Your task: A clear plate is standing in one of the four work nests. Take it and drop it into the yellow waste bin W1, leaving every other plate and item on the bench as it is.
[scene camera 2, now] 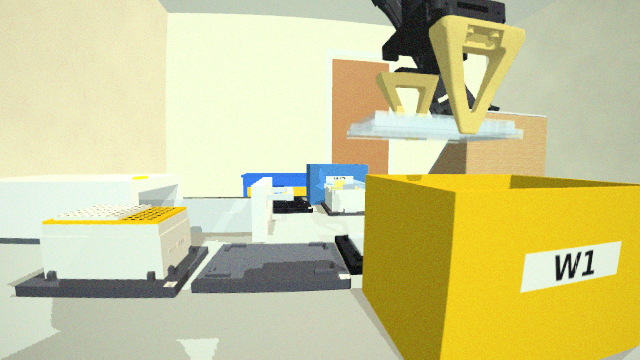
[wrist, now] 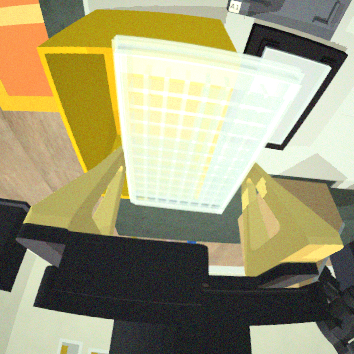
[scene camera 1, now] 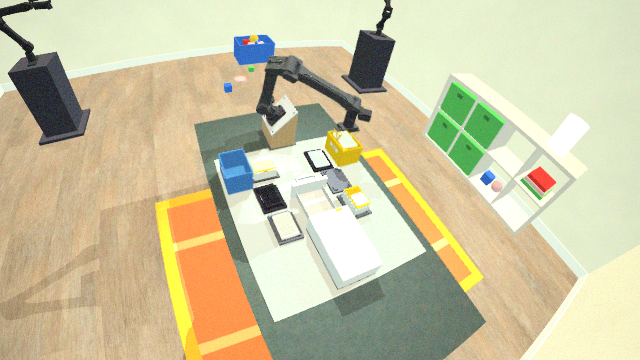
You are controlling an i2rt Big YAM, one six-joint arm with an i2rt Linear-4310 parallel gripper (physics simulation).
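Places are measured from the arm's base along level axes (x right, y ahead, z up), in centimetres.
Pixels of known places: gripper, fingertip midpoint: (scene camera 2: pixel 434 138) (wrist: pixel 186 156) (scene camera 1: pixel 343 139); arm's base, link origin: (scene camera 2: pixel 479 153) (scene camera 1: pixel 276 115).
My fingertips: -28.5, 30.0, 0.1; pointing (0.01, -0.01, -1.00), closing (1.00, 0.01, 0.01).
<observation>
Ahead of a thing's pixels: the offset from my fingertips to its top centre, as dx, dy, dz.
The clear plate @[+0.0, +0.9, +1.5] (scene camera 1: pixel 348 140) (scene camera 2: pixel 425 126) (wrist: pixel 185 120) is roughly level in my gripper (scene camera 1: pixel 345 136) (scene camera 2: pixel 440 125) (wrist: pixel 186 156), which is shut on its two sides. The plate is above the rim of the yellow bin W1 @[-3.9, -3.3, -3.5] (scene camera 1: pixel 344 155) (scene camera 2: pixel 410 250) (wrist: pixel 150 30), with a gap below it in the scene camera 2 view. In the wrist view the plate covers part of the bin's opening. A dark grey nest @[+9.3, +14.7, -13.7] (scene camera 1: pixel 336 180) (scene camera 2: pixel 270 257) (wrist: pixel 295 15) beside the bin is empty. The bin's floor is hidden in the scene camera 2 view.
A black nest (scene camera 1: pixel 327 166) (wrist: pixel 252 42) with a pale plate @[+12.0, -2.3, -13.5] (scene camera 1: pixel 318 159) (wrist: pixel 300 90) lies beside the bin. A yellow-topped tip box @[+8.6, +32.6, -7.8] (scene camera 1: pixel 356 200) (scene camera 2: pixel 110 250), a white machine @[+28.2, +53.4, -4.9] (scene camera 1: pixel 345 245) (scene camera 2: pixel 65 200), a black plate @[+47.3, +15.0, -12.8] (scene camera 1: pixel 270 198) and a blue bin @[+59.9, -2.5, -3.5] (scene camera 1: pixel 239 179) (scene camera 2: pixel 315 182) also stand on the bench.
</observation>
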